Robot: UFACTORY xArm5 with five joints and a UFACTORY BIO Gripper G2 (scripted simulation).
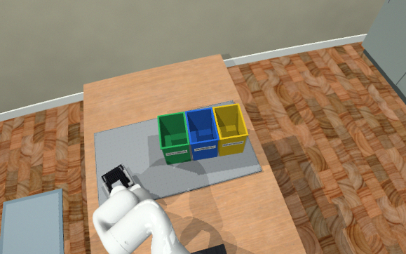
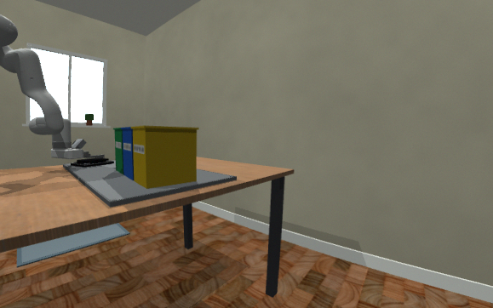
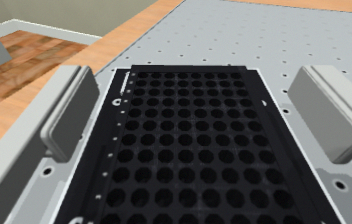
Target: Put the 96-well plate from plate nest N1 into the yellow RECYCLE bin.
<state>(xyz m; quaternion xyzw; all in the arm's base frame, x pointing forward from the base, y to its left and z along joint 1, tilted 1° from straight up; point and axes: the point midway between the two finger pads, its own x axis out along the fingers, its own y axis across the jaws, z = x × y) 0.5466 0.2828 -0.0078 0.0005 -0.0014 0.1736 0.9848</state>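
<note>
The black 96-well plate is 20 mm below my hand. From my hand the other things lie so: blue bin: 90 mm ahead, 450 mm to the right, 50 mm above; green bin: 110 mm ahead, 320 mm to the right, 50 mm above; black plate nest N1: 40 mm below.
</note>
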